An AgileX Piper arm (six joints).
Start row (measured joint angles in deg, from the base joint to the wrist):
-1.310, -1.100, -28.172, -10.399, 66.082, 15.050
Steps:
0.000, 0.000, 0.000, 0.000, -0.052, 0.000
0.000, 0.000, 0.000, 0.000, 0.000, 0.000
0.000, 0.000, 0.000, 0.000, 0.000, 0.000
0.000, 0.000, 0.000, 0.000, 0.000, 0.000
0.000, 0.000, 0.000, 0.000, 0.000, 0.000
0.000, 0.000, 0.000, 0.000, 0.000, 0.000
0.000, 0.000, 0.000, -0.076, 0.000, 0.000
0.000, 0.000, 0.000, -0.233, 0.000, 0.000
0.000, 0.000, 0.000, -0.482, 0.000, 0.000
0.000, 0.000, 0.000, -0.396, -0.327, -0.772
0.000, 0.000, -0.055, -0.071, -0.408, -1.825
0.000, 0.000, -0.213, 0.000, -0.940, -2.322
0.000, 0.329, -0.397, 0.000, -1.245, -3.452
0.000, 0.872, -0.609, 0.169, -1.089, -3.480
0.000, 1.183, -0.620, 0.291, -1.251, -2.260
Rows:
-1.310, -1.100, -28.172, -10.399, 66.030, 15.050
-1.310, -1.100, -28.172, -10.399, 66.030, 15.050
-1.310, -1.100, -28.172, -10.399, 66.030, 15.050
-1.310, -1.100, -28.172, -10.399, 66.030, 15.050
-1.310, -1.100, -28.172, -10.399, 66.030, 15.050
-1.310, -1.100, -28.172, -10.399, 66.030, 15.050
-1.310, -1.100, -28.172, -10.475, 66.030, 15.050
-1.310, -1.100, -28.172, -10.708, 66.030, 15.050
-1.310, -1.100, -28.172, -11.190, 66.030, 15.050
-1.310, -1.100, -28.172, -11.586, 65.703, 14.278
-1.310, -1.100, -28.227, -11.657, 65.295, 12.453
-1.310, -1.100, -28.440, -11.657, 64.355, 10.131
-1.310, -0.771, -28.837, -11.657, 63.110, 6.679
-1.310, 0.101, -29.446, -11.488, 62.021, 3.199
-1.310, 1.284, -30.066, -11.197, 60.770, 0.939

